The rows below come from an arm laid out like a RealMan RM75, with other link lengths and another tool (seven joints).
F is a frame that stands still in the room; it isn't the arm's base.
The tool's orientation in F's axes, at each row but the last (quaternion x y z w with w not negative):
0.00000 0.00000 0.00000 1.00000
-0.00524 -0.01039 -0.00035 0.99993
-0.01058 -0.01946 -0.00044 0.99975
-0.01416 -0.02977 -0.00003 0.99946
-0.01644 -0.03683 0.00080 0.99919
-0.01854 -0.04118 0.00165 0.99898
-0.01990 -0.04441 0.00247 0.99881
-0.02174 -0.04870 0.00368 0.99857
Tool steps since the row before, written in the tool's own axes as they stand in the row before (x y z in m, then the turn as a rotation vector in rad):
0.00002 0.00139 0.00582 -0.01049 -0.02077 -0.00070
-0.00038 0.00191 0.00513 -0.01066 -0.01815 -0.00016
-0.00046 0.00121 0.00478 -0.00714 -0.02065 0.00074
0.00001 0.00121 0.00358 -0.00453 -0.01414 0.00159
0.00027 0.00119 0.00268 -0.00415 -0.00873 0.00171
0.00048 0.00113 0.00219 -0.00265 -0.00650 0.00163
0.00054 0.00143 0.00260 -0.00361 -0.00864 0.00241
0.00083 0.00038 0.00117 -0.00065 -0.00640 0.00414
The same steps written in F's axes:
0.00002 0.00139 0.00582 -0.01049 -0.02077 -0.00070
-0.00048 0.00196 0.00510 -0.01067 -0.01814 -0.00019
-0.00064 0.00131 0.00473 -0.00719 -0.02063 0.00090
-0.00020 0.00131 0.00354 -0.00463 -0.01409 0.00172
0.00007 0.00128 0.00265 -0.00426 -0.00868 0.00169
0.00030 0.00121 0.00218 -0.00276 -0.00645 0.00165
0.00030 0.00154 0.00258 -0.00378 -0.00856 0.00242
0.00071 0.00044 0.00123 -0.00102 -0.00622 0.00433

